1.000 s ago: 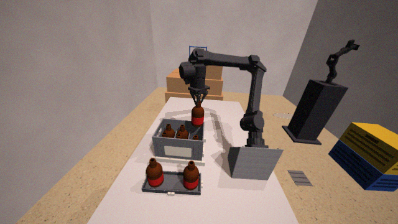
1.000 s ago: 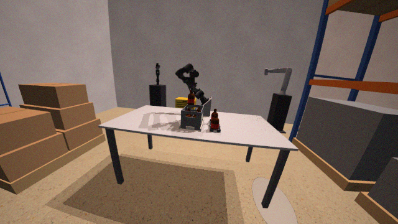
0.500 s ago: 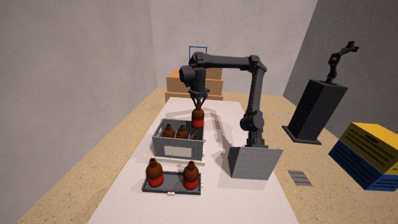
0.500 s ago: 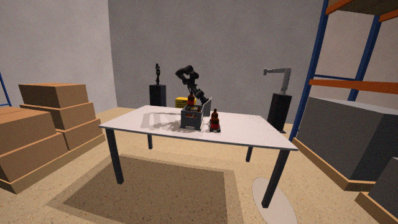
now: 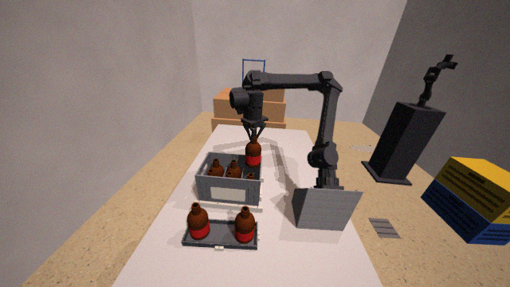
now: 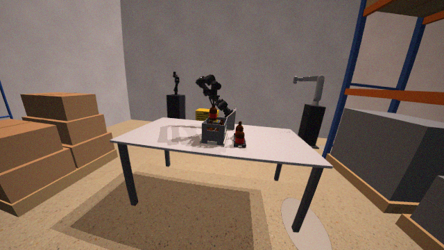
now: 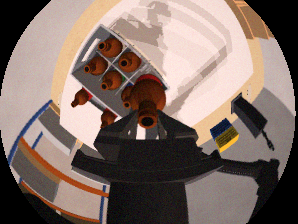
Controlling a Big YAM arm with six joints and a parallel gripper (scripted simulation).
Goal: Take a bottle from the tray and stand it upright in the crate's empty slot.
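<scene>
The brown bottle is 60 mm below my hand. Also, from my hand: grey crate 210 mm below, 90 mm ahead, 50 mm to the left; dark tray 280 mm below, 270 mm to the left, 80 mm ahead.
</scene>
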